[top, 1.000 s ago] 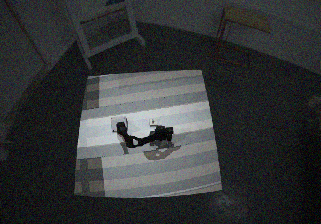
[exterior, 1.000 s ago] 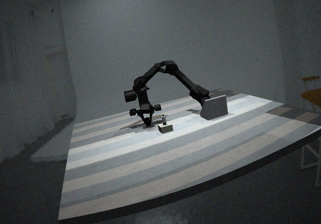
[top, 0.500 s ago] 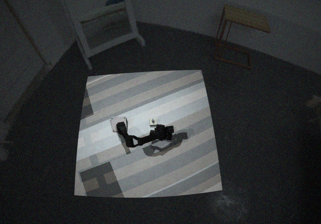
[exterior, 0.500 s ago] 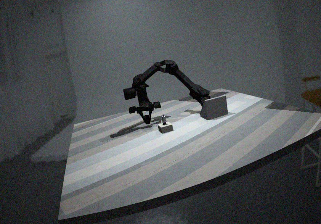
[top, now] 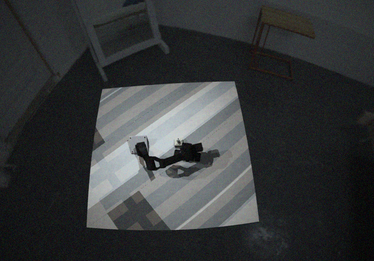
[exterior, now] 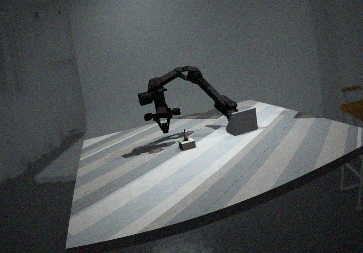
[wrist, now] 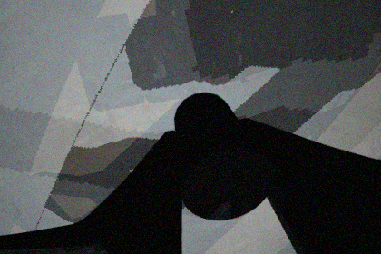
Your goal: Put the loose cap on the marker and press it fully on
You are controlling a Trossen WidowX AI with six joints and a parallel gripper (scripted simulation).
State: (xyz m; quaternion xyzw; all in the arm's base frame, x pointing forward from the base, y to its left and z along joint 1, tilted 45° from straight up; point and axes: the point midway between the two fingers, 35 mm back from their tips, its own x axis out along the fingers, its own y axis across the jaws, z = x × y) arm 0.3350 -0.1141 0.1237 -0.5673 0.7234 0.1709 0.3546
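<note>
The holder block lies 17 cm to the left of my gripper tip, 5 cm below it and 4 cm behind it. From my gripper tip the other things lie so: marker cap 1 cm above.
</note>
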